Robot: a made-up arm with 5 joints. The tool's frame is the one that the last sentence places.
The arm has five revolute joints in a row. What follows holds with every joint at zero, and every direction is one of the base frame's.
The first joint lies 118 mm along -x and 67 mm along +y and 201 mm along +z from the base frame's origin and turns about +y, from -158.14 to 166.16 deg.
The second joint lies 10 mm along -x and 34 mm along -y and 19 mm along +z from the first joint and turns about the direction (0.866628, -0.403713, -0.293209), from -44.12 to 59.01 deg.
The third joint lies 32 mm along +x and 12 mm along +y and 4 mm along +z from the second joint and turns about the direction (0.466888, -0.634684, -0.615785), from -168.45 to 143.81 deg.
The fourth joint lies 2 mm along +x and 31 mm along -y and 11 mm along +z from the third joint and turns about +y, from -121.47 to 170.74 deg.
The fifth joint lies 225 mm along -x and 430 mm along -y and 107 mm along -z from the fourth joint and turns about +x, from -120.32 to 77.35 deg.
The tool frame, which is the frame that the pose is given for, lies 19 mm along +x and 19 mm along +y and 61 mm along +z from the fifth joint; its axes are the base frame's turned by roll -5.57, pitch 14.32 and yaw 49.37 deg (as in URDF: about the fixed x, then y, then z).
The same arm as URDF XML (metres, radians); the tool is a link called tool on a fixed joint. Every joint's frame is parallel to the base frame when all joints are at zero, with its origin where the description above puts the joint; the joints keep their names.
<robot name="arm">
<joint name="joint 1" type="revolute"><parent link="base"/><child link="link1"/><origin xyz="-0.118 0.067 0.201"/><axis xyz="0 1 0"/><limit lower="-2.7601" upper="2.9"/></joint>
<joint name="joint 2" type="revolute"><parent link="link1"/><child link="link2"/><origin xyz="-0.01 -0.034 0.019"/><axis xyz="0.866628 -0.403713 -0.293209"/><limit lower="-0.77" upper="1.0299"/></joint>
<joint name="joint 3" type="revolute"><parent link="link2"/><child link="link3"/><origin xyz="0.032 0.012 0.004"/><axis xyz="0.466888 -0.634684 -0.615785"/><limit lower="-2.94" upper="2.51"/></joint>
<joint name="joint 4" type="revolute"><parent link="link3"/><child link="link4"/><origin xyz="0.002 -0.031 0.011"/><axis xyz="0 1 0"/><limit lower="-2.1201" upper="2.98"/></joint>
<joint name="joint 5" type="revolute"><parent link="link4"/><child link="link5"/><origin xyz="-0.225 -0.43 -0.107"/><axis xyz="1 0 0"/><limit lower="-2.1" upper="1.35"/></joint>
<joint name="tool_joint" type="fixed"><parent link="link5"/><child link="tool"/><origin xyz="0.019 0.019 0.061" rpy="-0.0972 0.2499 0.8617"/></joint>
<link name="base"/>
<link name="link1"/>
<link name="link2"/>
<link name="link3"/>
<link name="link4"/>
<link name="link5"/>
<link name="tool"/>
</robot>

